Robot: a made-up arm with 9 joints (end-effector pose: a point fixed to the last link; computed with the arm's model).
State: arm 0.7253 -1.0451 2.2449 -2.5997 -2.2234 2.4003 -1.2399 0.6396 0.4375
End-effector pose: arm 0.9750 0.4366 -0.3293 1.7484 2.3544 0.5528
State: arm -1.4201 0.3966 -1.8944 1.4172 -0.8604 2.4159 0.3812 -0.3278 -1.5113
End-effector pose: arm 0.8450 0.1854 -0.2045 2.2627 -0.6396 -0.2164
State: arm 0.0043 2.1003 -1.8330 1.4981 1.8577 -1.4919 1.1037 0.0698 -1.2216
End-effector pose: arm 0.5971 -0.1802 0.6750 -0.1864 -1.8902 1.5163
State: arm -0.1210 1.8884 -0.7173 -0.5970 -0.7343 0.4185 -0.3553 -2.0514 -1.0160
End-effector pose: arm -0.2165 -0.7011 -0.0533 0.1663 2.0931 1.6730
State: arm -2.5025 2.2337 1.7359 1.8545 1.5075 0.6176 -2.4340 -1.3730 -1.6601
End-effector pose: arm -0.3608 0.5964 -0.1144 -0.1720 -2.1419 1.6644
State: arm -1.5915 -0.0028 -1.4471 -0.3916 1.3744 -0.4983 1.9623 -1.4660 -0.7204
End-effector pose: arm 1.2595 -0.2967 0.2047 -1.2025 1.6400 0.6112
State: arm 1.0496 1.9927 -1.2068 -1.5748 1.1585 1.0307 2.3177 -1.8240 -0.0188
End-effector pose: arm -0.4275 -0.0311 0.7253 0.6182 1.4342 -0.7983
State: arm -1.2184 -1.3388 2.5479 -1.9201 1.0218 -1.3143 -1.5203 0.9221 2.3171
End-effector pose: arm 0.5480 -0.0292 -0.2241 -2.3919 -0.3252 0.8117
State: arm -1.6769 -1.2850 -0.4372 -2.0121 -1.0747 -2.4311 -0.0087 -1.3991 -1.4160
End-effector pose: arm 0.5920 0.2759 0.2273 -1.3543 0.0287 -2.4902
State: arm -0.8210 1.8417 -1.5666 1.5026 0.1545 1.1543 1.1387 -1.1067 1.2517
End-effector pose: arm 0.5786 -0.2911 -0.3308 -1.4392 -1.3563 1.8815
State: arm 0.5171 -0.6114 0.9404 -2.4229 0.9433 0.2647 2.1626 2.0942 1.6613
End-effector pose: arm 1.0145 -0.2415 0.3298 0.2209 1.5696 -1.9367
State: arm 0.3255 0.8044 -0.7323 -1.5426 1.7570 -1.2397 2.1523 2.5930 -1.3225
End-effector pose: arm 0.3017 -0.4762 0.7418 -0.5203 -0.7379 -2.2408
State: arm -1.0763 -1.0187 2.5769 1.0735 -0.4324 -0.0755 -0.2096 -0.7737 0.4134
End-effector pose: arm 0.0625 -0.0672 0.1879 -2.1172 1.2385 1.2453
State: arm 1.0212 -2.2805 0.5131 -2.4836 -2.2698 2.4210 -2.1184 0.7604 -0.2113
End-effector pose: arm 0.3466 -0.0740 -0.5481 1.3812 1.7174 -0.6762
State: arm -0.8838 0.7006 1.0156 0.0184 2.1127 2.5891 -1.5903 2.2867 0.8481
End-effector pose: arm 0.2892 0.4201 0.3814 0.7510 -1.0692 1.6113
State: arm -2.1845 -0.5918 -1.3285 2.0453 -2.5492 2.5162 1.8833 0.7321 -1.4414
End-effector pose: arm 0.3403 -0.1204 -0.2980 1.5832 -1.3864 -2.2835
